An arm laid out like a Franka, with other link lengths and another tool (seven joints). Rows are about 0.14 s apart.
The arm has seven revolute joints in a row. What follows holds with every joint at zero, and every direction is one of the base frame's.
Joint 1 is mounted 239.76 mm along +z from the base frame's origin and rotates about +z.
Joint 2 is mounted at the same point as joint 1 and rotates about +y.
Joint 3 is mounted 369.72 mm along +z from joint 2 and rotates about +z.
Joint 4 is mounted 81.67 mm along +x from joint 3 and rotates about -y.
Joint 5 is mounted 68.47 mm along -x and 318.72 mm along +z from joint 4 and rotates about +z.
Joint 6 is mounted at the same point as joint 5 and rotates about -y.
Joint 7 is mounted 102.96 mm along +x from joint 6 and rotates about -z.
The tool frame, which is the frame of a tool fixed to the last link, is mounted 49.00 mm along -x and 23.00 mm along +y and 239.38 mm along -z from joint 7; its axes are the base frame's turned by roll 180.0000, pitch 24.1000 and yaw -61.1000 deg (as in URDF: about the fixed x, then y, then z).
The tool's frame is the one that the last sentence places.
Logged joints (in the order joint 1, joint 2, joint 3, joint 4, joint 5, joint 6, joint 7), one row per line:
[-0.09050, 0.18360, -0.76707, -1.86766, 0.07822, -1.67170, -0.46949]
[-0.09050, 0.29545, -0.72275, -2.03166, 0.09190, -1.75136, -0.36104]
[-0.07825, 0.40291, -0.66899, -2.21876, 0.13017, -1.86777, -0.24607]
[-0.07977, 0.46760, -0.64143, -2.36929, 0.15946, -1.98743, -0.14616]
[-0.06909, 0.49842, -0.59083, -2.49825, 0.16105, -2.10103, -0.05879]
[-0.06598, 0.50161, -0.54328, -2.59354, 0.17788, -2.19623, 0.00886]
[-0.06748, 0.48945, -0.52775, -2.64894, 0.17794, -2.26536, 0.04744]
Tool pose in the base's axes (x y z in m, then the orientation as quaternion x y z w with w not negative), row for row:
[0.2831, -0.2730, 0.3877, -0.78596, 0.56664, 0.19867, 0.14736]
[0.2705, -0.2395, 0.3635, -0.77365, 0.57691, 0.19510, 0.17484]
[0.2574, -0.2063, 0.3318, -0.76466, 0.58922, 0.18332, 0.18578]
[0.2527, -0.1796, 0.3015, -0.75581, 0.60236, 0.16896, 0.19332]
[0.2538, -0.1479, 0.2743, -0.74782, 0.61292, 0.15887, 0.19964]
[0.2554, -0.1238, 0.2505, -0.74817, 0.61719, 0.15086, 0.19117]
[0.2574, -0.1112, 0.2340, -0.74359, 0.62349, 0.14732, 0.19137]
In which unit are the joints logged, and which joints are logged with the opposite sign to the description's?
The joints are logged in radians. Opposite sign: joint 1, joint 2, joint 5, joint 6.
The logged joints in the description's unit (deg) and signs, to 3 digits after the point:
[5.185, -10.520, -43.950, -107.009, -4.482, 95.781, -26.900]
[5.185, -16.928, -41.411, -116.406, -5.265, 100.346, -20.686]
[4.483, -23.085, -38.330, -127.126, -7.458, 107.015, -14.099]
[4.570, -26.792, -36.751, -135.750, -9.136, 113.871, -8.374]
[3.959, -28.557, -33.852, -143.139, -9.227, 120.380, -3.368]
[3.780, -28.740, -31.128, -148.599, -10.192, 125.835, 0.508]
[3.866, -28.043, -30.238, -151.773, -10.195, 129.796, 2.718]

